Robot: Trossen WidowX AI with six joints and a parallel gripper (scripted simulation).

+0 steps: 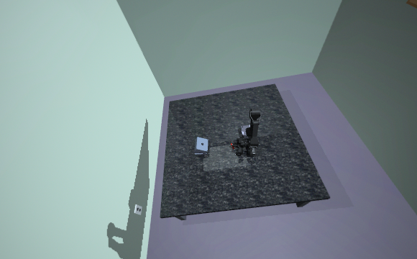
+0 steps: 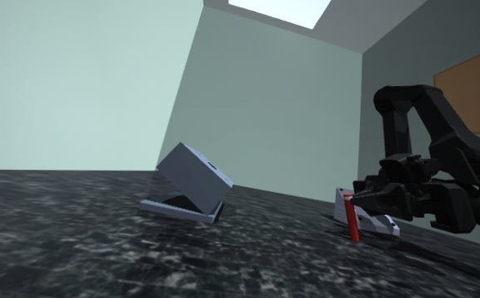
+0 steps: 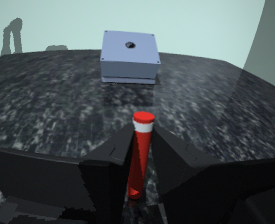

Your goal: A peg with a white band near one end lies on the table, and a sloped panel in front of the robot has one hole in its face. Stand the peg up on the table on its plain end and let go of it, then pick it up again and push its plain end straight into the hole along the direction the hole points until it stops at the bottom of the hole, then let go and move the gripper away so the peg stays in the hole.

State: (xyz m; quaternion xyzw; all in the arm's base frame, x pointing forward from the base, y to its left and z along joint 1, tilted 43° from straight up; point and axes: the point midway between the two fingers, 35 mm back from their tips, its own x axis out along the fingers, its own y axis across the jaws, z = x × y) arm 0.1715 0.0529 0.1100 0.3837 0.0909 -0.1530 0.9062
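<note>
Right now the red peg is 10 mm below my gripper tip. The rest, counted from my gripper tip: flat base plate: 290 mm ahead, 90 mm to the right, 60 mm below; sloped grey panel: 270 mm ahead, 80 mm to the right, 10 mm below.
</note>
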